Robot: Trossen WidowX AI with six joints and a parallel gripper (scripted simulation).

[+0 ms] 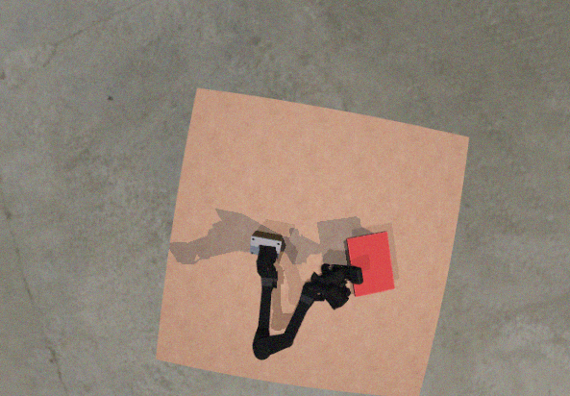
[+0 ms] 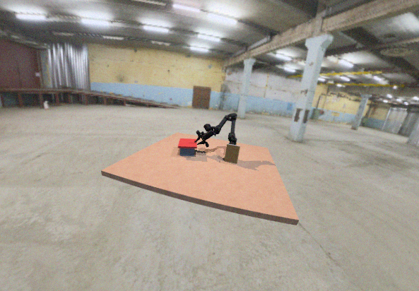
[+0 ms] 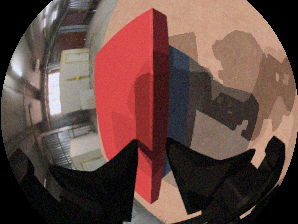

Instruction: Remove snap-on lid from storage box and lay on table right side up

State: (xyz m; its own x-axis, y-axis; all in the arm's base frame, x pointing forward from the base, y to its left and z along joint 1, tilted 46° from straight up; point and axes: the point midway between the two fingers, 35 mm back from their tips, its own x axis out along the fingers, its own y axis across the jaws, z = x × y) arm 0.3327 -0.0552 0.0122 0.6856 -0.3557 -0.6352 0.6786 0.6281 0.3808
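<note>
Now: the red lid 7 cm ahead of my gripper tip and 2 cm to the left of it. Also, from my gripper tip: blue storage box: 7 cm ahead, 5 cm below, 2 cm to the left.
</note>
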